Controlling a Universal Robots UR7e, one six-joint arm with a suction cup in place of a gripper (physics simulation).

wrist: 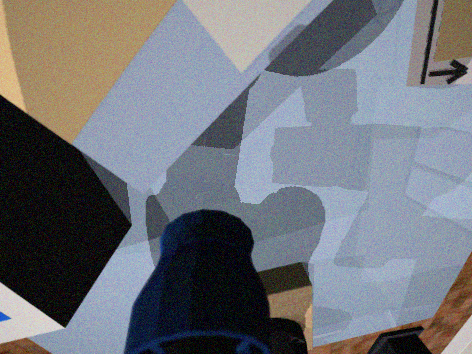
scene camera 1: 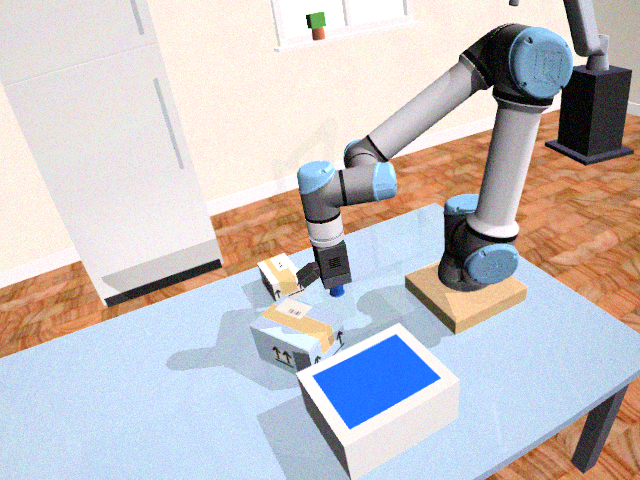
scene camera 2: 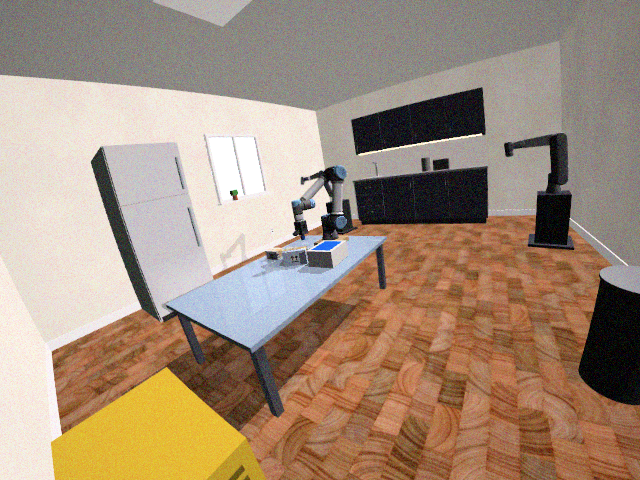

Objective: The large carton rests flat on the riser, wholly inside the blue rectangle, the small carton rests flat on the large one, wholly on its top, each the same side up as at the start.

my suction cup: holds nothing
a large carton (scene camera 1: 293,335): on the table
a small carton (scene camera 1: 278,273): on the table
